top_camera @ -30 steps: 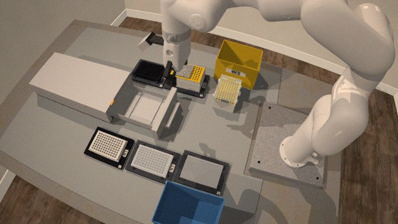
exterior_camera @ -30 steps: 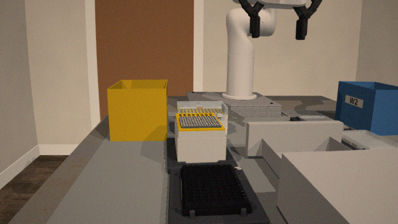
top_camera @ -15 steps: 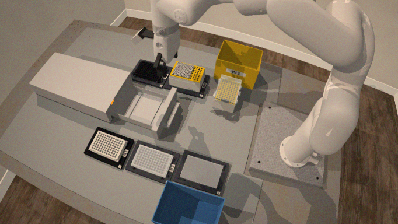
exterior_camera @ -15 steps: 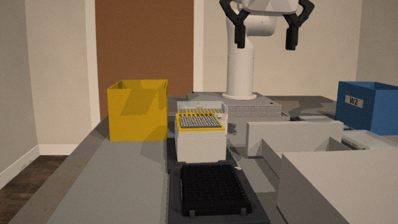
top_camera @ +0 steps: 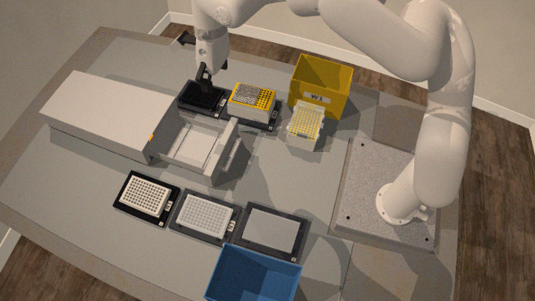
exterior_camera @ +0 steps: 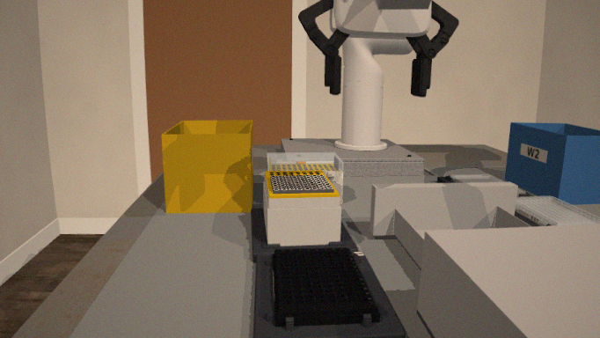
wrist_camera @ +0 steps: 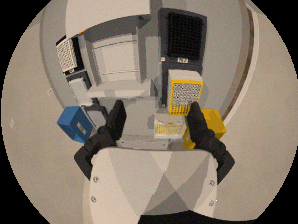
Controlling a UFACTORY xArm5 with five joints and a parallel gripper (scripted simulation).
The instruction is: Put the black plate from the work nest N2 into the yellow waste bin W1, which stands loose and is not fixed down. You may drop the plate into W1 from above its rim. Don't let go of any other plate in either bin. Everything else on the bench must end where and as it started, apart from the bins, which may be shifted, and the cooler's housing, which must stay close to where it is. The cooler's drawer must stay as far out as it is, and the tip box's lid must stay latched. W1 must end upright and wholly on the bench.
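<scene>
Right now my hand is 18 cm above the black plate, 10 cm short of it and 5 cm to the left of it. The rest, counted from my hand: work nest N2 (19 cm below, 10 cm ahead, 5 cm to the right); yellow-topped tip box (14 cm below, 10 cm to the right, 7 cm behind); drawer (17 cm below, 12 cm to the left, 4 cm ahead).
</scene>
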